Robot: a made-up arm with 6 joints.
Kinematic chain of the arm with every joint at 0, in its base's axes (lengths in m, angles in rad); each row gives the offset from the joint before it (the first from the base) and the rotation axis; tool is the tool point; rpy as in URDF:
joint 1: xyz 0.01 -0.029 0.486 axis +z
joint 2: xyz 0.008 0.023 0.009 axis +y
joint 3: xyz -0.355 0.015 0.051 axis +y
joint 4: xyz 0.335 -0.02 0.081 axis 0.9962 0 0.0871
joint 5: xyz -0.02 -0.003 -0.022 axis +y
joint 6: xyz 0.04 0.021 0.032 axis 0.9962 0 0.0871
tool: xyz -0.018 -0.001 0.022 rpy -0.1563 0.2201 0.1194
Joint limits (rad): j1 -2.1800..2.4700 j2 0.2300..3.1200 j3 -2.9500..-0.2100 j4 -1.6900..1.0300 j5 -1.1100..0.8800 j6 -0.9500..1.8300
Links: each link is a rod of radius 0.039 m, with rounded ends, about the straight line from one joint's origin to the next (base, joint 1, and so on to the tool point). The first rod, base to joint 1, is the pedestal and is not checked.
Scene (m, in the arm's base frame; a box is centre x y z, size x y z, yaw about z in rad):
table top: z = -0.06
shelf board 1: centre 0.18 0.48 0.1 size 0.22 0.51 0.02 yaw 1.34
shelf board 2: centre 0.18 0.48 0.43 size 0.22 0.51 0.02 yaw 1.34
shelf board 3: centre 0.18 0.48 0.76 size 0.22 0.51 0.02 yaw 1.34
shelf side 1: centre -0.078 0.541 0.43 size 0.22 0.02 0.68 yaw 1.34
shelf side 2: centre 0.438 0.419 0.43 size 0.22 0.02 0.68 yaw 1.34
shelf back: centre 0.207 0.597 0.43 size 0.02 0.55 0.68 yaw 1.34
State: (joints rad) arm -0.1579 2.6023 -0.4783 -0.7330 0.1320 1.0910
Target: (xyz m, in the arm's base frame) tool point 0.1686 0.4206 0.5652
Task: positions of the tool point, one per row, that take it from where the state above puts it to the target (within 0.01 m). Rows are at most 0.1 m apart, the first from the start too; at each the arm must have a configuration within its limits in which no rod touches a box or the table.
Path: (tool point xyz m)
1: 0.2770 0.0199 0.3419
2: 0.2766 0.0901 0.3966
3: 0.2476 0.1566 0.4536
4: 0.1941 0.2077 0.5105
5: 0.1248 0.2345 0.5652
6: 0.1455 0.2981 0.5696
7: 0.1601 0.3605 0.5696
8: 0.1686 0.4206 0.5652

